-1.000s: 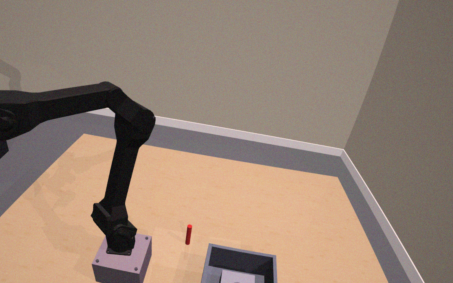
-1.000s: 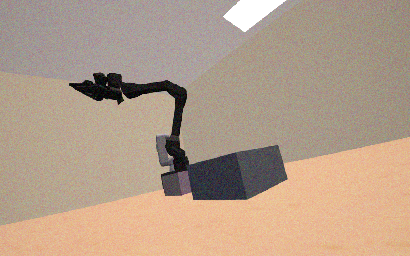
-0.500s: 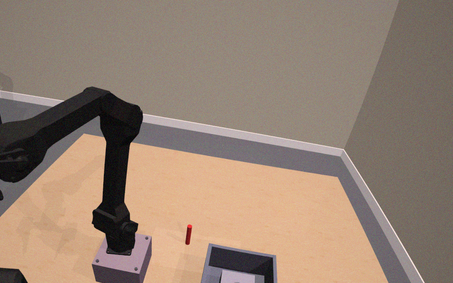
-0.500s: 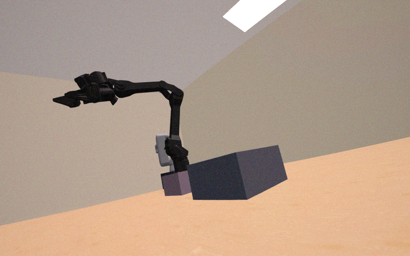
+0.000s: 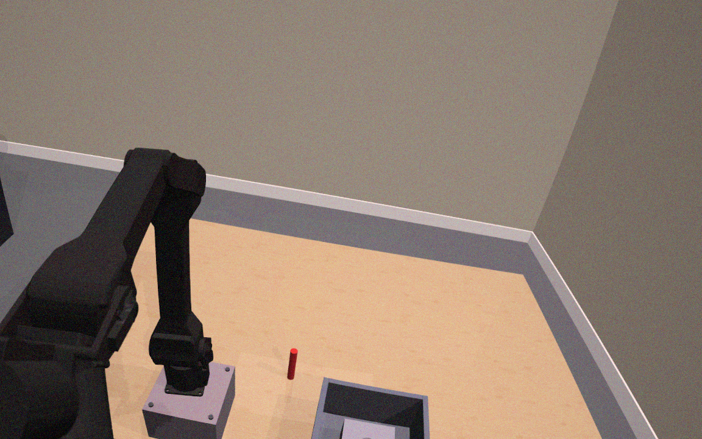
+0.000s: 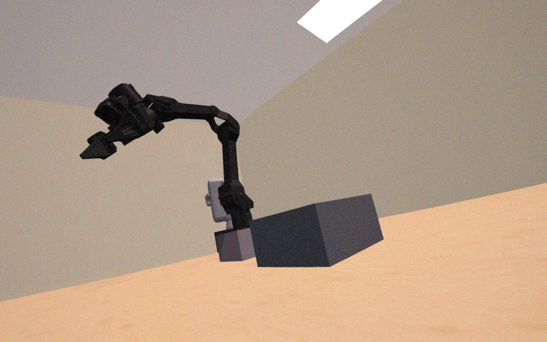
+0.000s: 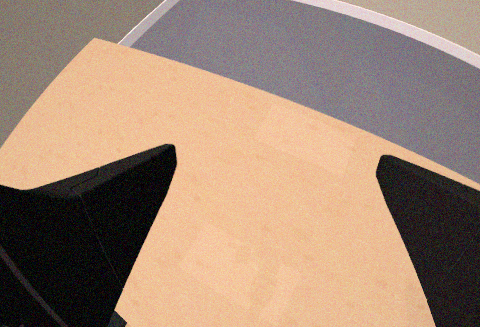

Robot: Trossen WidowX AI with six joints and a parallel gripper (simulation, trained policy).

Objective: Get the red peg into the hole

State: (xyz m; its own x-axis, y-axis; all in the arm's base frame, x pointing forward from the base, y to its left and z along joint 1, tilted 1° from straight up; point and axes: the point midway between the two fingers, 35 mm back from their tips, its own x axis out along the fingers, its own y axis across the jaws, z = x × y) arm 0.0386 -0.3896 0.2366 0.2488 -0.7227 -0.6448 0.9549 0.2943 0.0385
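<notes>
My gripper tip is 14 cm short of the red peg, 51 cm to the right of it and 26 cm above it. Also, from my gripper tip: pale plate (27 cm ahead, 32 cm to the left, 25 cm below); grey box (27 cm ahead, 32 cm to the left, 27 cm below).
</notes>
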